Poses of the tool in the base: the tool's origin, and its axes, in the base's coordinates. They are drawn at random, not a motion.
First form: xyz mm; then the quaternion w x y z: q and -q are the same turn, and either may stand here.
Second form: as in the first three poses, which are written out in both.
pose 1, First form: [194 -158 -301 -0.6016 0.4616 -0.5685 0.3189]
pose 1, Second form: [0.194 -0.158 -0.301 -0.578 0.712 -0.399 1.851]
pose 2, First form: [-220 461 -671 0.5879 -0.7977 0.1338 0.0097]
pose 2, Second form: [-0.220 0.461 -0.671 -0.986 0.165 0.012 1.885]
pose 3, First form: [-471 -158 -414 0.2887 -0.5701 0.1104 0.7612]
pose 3, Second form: [-0.471 -0.158 -0.414 -0.595 0.115 0.795 2.556]
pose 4, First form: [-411 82 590 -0.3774 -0.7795 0.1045 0.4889]
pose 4, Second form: [-0.411 0.082 0.590 0.842 -0.113 -0.528 2.368]
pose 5, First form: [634 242 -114 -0.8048 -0.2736 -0.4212 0.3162]
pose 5, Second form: [0.634 0.242 -0.114 0.461 0.710 -0.533 1.271]
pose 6, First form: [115 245 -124 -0.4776 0.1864 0.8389 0.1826]
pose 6, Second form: [0.115 0.245 -0.124 -0.212 -0.955 -0.208 2.146]
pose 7, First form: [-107 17 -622 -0.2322 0.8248 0.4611 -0.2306]
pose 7, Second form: [-0.107 0.017 -0.622 -0.848 -0.474 0.237 2.673]
